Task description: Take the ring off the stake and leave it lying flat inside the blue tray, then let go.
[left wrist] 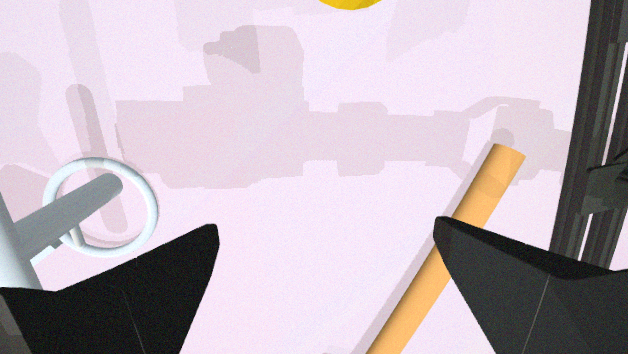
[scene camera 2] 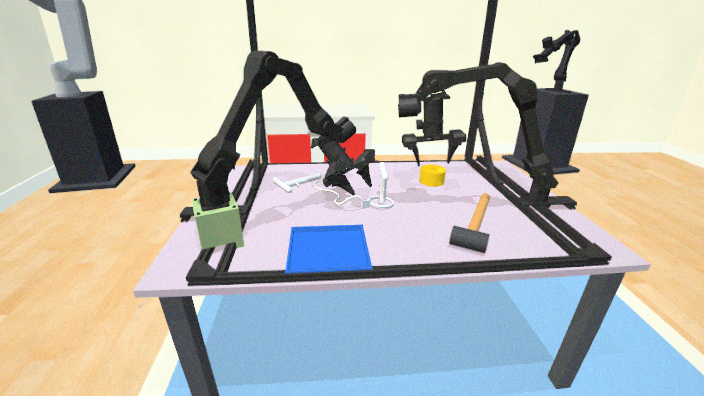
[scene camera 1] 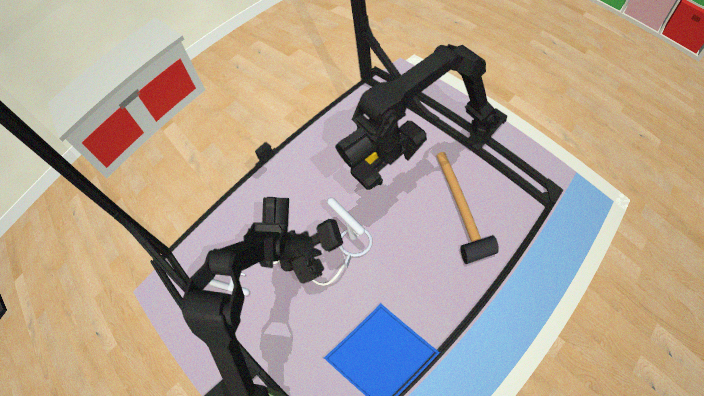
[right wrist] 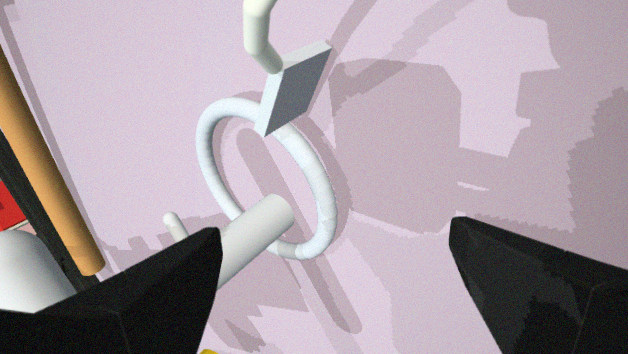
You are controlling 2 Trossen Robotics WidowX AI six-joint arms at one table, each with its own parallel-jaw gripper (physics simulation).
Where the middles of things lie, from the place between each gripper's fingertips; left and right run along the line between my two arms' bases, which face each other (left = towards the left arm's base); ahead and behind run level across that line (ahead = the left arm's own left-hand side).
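Counting from my left hand, I find the blue tray (scene camera 1: 381, 348) 37 cm to the right, 22 cm ahead and 11 cm below, while the hammer (scene camera 1: 478, 248) is 18 cm ahead, 10 cm below and 6 cm to the left. As for the white ring (right wrist: 287, 94), my left gripper is 11 cm above it, 18 cm to the left of it and 1 cm past it.
From my right hand, the blue tray is 260 mm ahead, 30 mm below and 160 mm to the right. The hammer, counted from that same right hand, is 270 mm to the left, 220 mm ahead and 10 mm below, and the ring sits 40 mm to the left of my right hand, 30 mm ahead of it and 20 mm below it.
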